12 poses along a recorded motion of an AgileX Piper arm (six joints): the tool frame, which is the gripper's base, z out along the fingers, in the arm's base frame.
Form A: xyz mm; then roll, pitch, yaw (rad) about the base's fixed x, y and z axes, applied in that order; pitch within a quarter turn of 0, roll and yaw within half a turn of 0.
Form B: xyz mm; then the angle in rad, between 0 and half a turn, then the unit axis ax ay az. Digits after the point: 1 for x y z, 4 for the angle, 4 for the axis.
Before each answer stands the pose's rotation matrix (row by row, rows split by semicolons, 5 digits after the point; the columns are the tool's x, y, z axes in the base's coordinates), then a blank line. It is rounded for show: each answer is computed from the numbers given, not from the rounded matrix.
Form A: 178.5 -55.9 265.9 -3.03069 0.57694 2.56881
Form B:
-0.70437 0.58938 0.39560; 0.45425 0.80251 -0.38682; -0.54546 -0.09276 -0.83299

178.5 -55.9 265.9 2.6208 0.2955 0.9456 -0.1358
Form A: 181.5 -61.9 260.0 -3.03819 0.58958 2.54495
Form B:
-0.68757 0.60634 0.39950; 0.46701 0.79056 -0.39612; -0.55601 -0.08579 -0.82673

181.5 -61.9 260.0 2.6097 0.3060 0.9421 -0.1374
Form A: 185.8 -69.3 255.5 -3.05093 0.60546 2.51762
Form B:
-0.66730 0.62368 0.40710; 0.48041 0.77812 -0.40464; -0.56914 -0.07444 -0.81886

185.8 -69.3 255.5 2.5945 0.3173 0.9383 -0.1377
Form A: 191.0 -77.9 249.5 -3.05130 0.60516 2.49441
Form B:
-0.65611 0.64141 0.39764; 0.49587 0.76361 -0.41355; -0.56889 -0.07416 -0.81906

191.0 -77.9 249.5 2.5979 0.3280 0.9341 -0.1407
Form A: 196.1 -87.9 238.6 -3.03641 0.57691 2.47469
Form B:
-0.65857 0.66013 0.36126; 0.51844 0.74598 -0.41801; -0.54544 -0.08800 -0.83352

196.1 -87.9 238.6 2.6322 0.3384 0.9297 -0.1453
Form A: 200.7 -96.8 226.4 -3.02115 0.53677 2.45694
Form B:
-0.66570 0.67542 0.31727; 0.54347 0.73017 -0.41412; -0.51136 -0.10325 -0.85314

200.7 -96.8 226.4 2.6777 0.3474 0.9260 -0.1475
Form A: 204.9 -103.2 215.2 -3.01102 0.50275 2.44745
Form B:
-0.67350 0.68250 0.28389; 0.56057 0.72193 -0.40569; -0.48184 -0.11409 -0.86880

204.9 -103.2 215.2 2.7145 0.3520 0.9244 -0.1472
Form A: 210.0 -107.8 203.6 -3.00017 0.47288 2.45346
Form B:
-0.68767 0.67834 0.25878; 0.56540 0.72395 -0.39524; -0.45545 -0.12548 -0.88137

210.0 -107.8 203.6 2.7454 0.3495 0.9254 -0.1463
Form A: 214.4 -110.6 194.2 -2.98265 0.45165 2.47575
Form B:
-0.70754 0.66426 0.24113; 0.55578 0.73381 -0.39067; -0.43645 -0.14240 -0.88839

214.4 -110.6 194.2 2.7681 0.3402 0.9285 -0.1487
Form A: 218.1 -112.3 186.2 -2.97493 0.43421 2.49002
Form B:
-0.72135 0.65353 0.22927; 0.55016 0.74179 -0.38350; -0.42069 -0.15050 -0.89463

218.1 -112.3 186.2 2.7850 0.3337 0.9310 -0.1481
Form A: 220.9 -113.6 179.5 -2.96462 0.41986 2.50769
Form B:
-0.73574 0.64086 0.21904; 0.54085 0.75063 -0.37951; -0.40763 -0.16076 -0.89888

220.9 -113.6 179.5 2.7993 0.3259 0.9336 -0.1490
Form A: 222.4 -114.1 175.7 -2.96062 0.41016 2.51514
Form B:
-0.74292 0.63484 0.21224; 0.53765 0.75481 -0.37577; -0.39876 -0.16506 -0.90208

222.4 -114.1 175.7 2.8087 0.3224 0.9348 -0.1487
